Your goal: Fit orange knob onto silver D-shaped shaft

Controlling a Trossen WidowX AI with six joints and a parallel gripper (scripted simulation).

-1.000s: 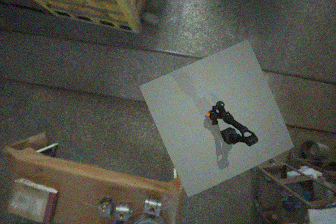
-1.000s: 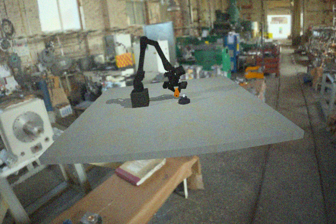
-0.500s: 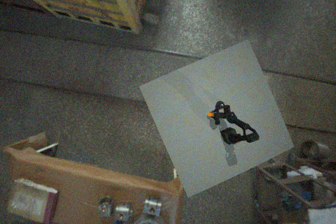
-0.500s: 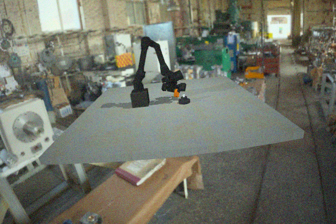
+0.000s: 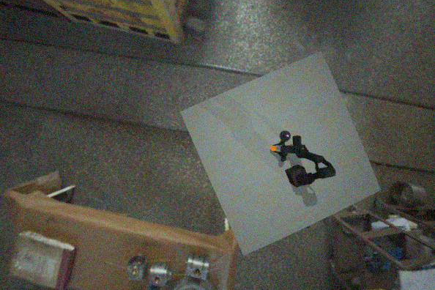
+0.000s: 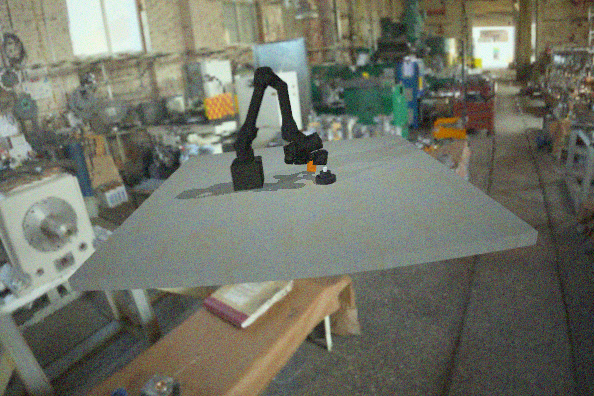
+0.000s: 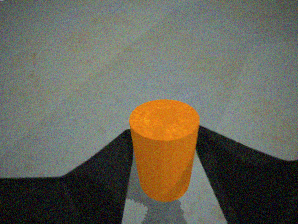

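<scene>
Right now my gripper tip is 1 cm past the orange knob, 2 cm to the left of it and 1 cm below it. From my gripper tip the other things lie so: round pedestal 6 cm ahead, 14 cm to the right, 1 cm below.
</scene>
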